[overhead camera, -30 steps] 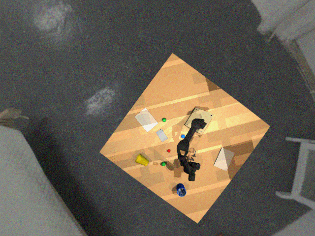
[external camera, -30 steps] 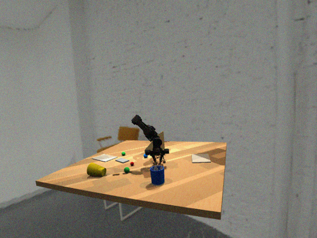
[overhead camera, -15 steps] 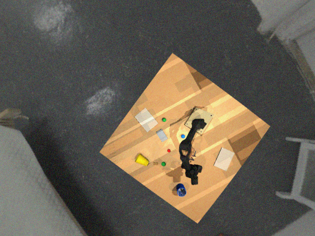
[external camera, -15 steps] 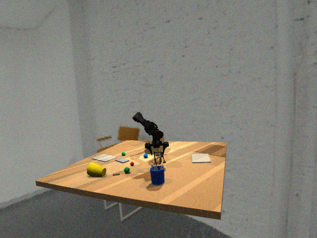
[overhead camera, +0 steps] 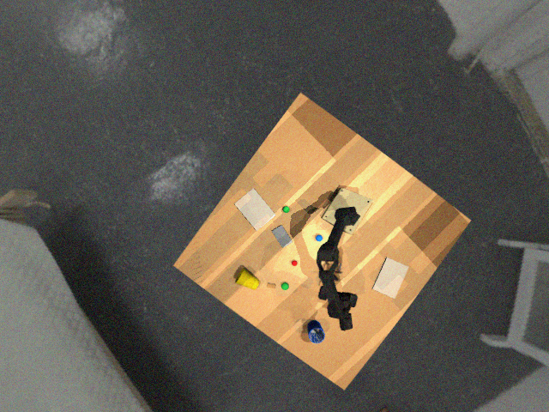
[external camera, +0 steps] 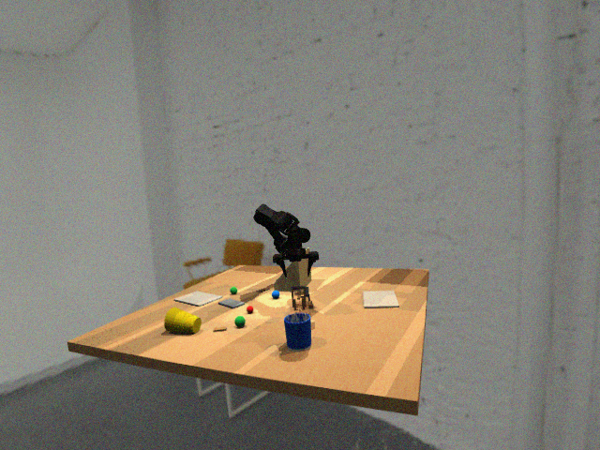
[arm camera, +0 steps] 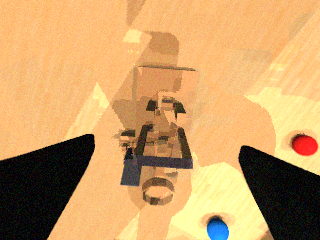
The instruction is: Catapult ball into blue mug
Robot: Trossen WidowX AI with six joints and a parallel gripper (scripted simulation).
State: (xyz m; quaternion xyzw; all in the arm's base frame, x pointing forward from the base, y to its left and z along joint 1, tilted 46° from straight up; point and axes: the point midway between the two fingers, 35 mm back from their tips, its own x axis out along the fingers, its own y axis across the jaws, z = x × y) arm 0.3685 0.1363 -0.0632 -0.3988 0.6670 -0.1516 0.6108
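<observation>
Now: the red ball 20 mm ahead of my gripper tip, 230 mm to the right of it and 150 mm below it. The rest, counted from my gripper tip: blue ball 180 mm behind, 190 mm to the right, 140 mm below; blue mug 270 mm ahead, 100 mm to the left, 130 mm below; catapult 70 mm behind, 20 mm to the right, 110 mm below.
</observation>
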